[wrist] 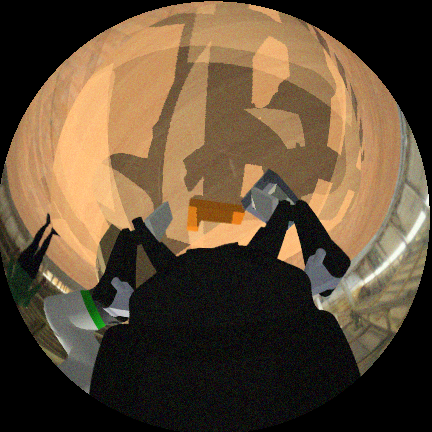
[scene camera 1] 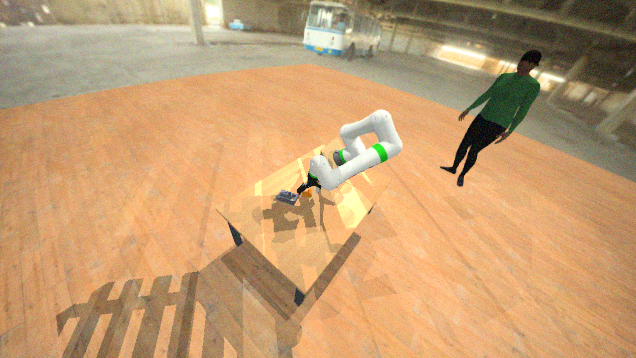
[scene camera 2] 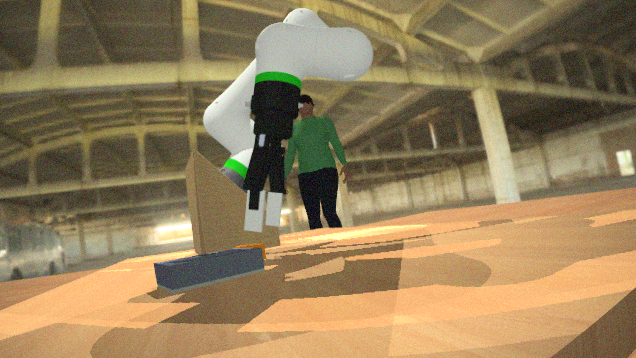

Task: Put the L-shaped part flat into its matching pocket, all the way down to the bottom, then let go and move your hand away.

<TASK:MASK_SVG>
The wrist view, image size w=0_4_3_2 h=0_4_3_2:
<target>my gripper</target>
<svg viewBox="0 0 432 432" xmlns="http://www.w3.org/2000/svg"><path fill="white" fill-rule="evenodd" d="M349 257L330 238L306 201L299 199L295 204L290 204L290 201L278 200L257 187L251 187L252 207L267 223L257 229L246 245L239 245L236 241L212 248L189 248L176 256L162 241L159 242L172 220L168 201L162 202L144 220L141 216L133 218L133 230L129 230L128 227L120 230L104 273L92 292L93 300L120 322L128 318L129 320L128 323L115 324L105 330L92 370L89 395L136 420L183 432L250 431L276 425L313 410L360 377L351 348L336 318L329 311L318 309L312 299L312 295L318 293L321 296L328 296L334 290L350 265ZM141 244L156 272L135 288L137 245ZM288 221L294 221L305 266L303 270L277 258Z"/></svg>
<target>orange L-shaped part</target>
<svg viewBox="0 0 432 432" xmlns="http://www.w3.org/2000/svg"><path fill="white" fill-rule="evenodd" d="M186 230L198 231L199 220L240 224L245 212L239 204L190 198Z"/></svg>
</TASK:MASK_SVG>
